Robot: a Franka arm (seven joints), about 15 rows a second.
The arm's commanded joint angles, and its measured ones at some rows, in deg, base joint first. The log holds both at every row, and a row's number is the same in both.
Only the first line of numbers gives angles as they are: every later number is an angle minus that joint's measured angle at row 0.
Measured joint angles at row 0:
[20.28 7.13 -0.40 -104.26 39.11 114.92 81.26]
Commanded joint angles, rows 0 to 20:
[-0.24 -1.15 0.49 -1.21 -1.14 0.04 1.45]
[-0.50 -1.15 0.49 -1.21 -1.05 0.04 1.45]
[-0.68 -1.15 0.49 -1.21 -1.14 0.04 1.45]
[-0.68 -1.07 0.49 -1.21 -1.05 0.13 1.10]
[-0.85 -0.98 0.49 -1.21 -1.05 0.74 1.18]
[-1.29 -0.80 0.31 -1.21 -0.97 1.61 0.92]
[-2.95 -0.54 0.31 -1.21 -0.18 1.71 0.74]
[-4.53 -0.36 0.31 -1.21 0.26 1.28 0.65]
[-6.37 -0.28 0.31 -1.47 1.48 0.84 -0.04]
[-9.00 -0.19 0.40 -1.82 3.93 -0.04 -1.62]
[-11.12 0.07 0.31 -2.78 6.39 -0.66 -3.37]
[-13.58 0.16 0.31 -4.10 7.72 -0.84 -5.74]
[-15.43 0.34 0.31 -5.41 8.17 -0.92 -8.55]
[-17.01 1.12 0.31 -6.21 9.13 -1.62 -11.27]
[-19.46 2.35 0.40 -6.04 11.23 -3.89 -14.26]
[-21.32 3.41 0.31 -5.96 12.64 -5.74 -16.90]
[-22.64 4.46 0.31 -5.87 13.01 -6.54 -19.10]
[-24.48 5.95 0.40 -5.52 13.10 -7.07 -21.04]
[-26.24 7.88 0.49 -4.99 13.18 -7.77 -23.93]
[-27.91 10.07 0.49 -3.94 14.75 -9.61 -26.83]
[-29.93 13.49 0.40 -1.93 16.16 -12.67 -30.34]
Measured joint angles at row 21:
[-26.18 7.81 -0.31 -5.62 12.78 -8.29 -24.12]
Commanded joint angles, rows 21 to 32:
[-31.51 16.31 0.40 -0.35 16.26 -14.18 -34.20]
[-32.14 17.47 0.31 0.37 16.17 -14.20 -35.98]
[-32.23 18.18 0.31 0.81 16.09 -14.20 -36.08]
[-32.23 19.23 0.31 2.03 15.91 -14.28 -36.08]
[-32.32 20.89 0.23 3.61 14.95 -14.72 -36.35]
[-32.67 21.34 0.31 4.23 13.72 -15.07 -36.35]
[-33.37 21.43 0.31 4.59 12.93 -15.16 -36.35]
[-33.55 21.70 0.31 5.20 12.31 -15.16 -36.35]
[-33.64 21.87 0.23 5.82 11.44 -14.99 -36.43]
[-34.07 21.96 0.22 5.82 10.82 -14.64 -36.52]
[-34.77 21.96 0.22 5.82 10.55 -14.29 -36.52]
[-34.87 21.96 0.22 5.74 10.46 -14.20 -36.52]
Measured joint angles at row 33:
[-33.35 21.10 -0.31 4.33 11.72 -13.49 -35.81]
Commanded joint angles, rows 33 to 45:
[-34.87 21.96 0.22 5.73 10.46 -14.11 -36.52]
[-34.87 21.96 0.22 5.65 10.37 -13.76 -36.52]
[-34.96 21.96 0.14 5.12 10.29 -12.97 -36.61]
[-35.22 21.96 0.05 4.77 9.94 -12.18 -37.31]
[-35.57 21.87 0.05 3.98 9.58 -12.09 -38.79]
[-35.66 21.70 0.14 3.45 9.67 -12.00 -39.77]
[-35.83 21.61 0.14 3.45 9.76 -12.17 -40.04]
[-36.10 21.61 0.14 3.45 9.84 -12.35 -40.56]
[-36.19 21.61 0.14 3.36 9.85 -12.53 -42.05]
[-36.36 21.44 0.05 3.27 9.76 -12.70 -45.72]
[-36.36 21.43 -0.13 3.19 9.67 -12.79 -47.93]
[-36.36 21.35 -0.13 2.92 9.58 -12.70 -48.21]
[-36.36 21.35 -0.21 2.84 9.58 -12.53 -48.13]
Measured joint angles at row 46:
[-35.74 21.78 -0.44 3.63 10.35 -12.57 -45.82]
